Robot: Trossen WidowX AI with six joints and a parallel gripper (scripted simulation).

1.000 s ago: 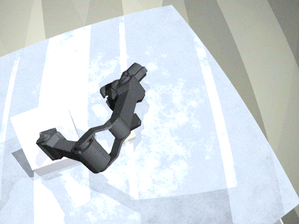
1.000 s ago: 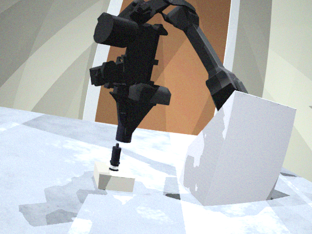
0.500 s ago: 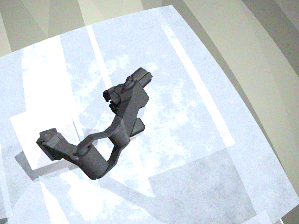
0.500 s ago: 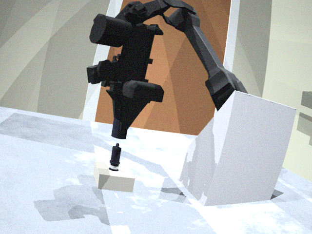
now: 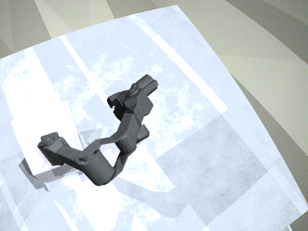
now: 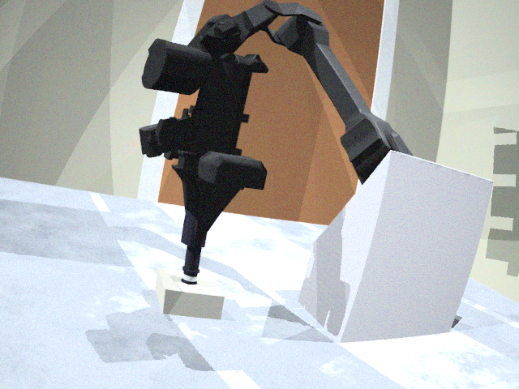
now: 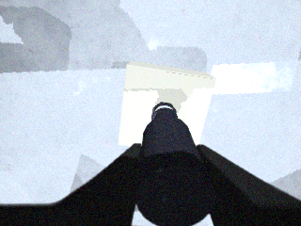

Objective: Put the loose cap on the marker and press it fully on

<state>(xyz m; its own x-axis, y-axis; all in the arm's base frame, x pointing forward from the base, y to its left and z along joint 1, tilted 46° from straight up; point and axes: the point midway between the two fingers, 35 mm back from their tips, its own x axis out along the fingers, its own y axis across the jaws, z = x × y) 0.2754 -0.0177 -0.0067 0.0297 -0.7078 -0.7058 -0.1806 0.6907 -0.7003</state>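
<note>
Now: gripper tip 8 cm above the cream holder block. The rest, counted from my gripper tip: dark cap 1 cm above.
</note>
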